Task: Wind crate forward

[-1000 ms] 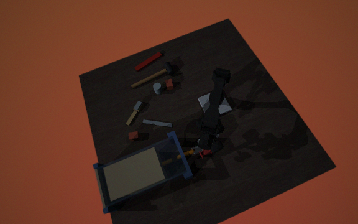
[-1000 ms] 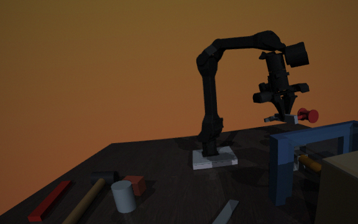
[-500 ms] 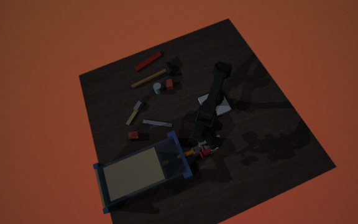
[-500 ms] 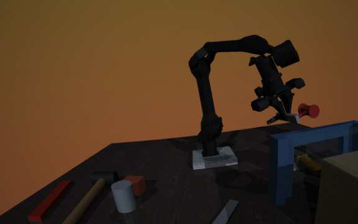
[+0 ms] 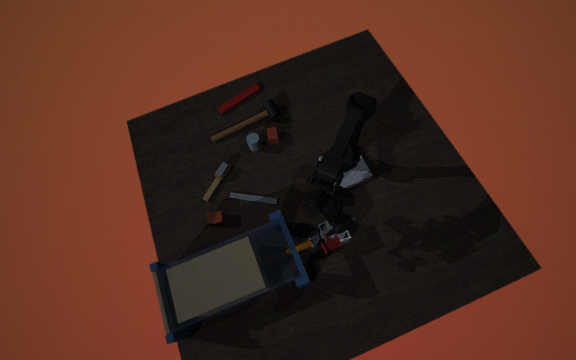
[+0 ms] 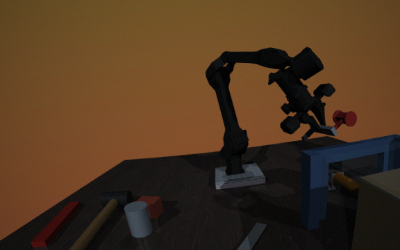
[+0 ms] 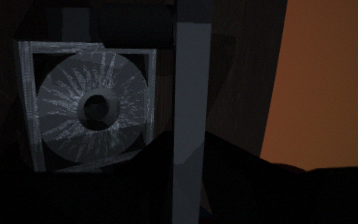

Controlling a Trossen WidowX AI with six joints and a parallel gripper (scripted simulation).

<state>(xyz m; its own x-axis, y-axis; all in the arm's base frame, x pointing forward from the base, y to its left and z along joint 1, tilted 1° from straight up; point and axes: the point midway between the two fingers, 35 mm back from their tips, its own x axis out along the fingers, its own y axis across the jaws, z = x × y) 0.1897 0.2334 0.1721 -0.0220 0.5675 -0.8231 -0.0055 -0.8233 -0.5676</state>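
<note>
My gripper tip is now 50 mm short of the red knob, 30 mm to the right of it and 30 mm below it. Round my gripper tip: blue steel frame (160 mm ahead, 20 mm to the right, 60 mm below); then winch (10 mm behind, 20 mm to the right, 130 mm below); then winch handle (10 mm ahead, 10 mm above).
</note>
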